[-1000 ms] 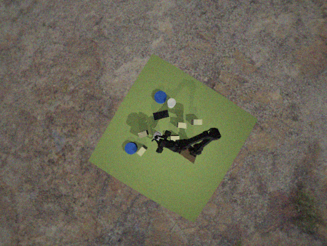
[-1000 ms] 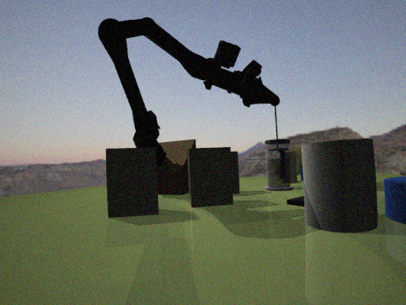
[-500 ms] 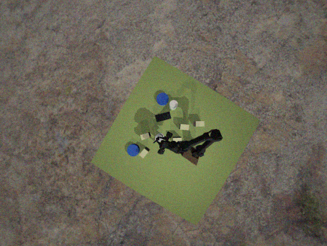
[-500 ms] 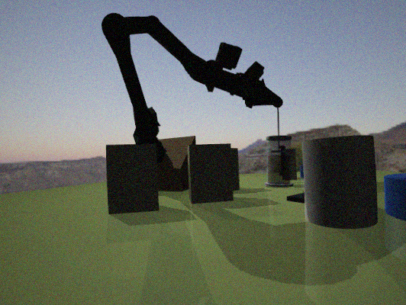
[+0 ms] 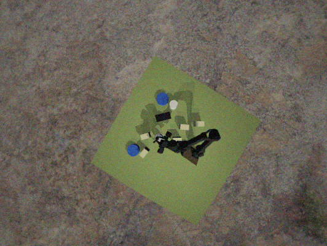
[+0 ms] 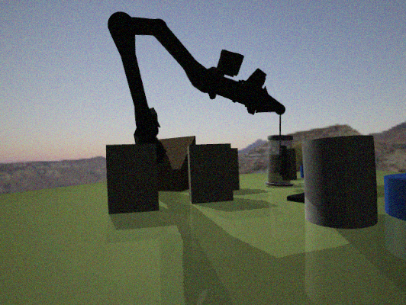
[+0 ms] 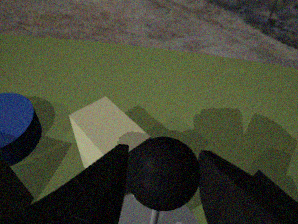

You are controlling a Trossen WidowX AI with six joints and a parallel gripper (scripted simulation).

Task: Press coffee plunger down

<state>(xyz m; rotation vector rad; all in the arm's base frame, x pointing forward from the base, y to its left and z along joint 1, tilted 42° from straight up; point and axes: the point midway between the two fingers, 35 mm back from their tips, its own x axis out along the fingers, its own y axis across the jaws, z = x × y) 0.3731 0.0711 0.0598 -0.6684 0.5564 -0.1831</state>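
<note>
My gripper tip is now 11 cm above the coffee press, 1 cm to the right of it and 1 cm past it. The rest, counted from my gripper tip: flat black slab: 21 cm below, 19 cm to the right, 4 cm ahead.
</note>
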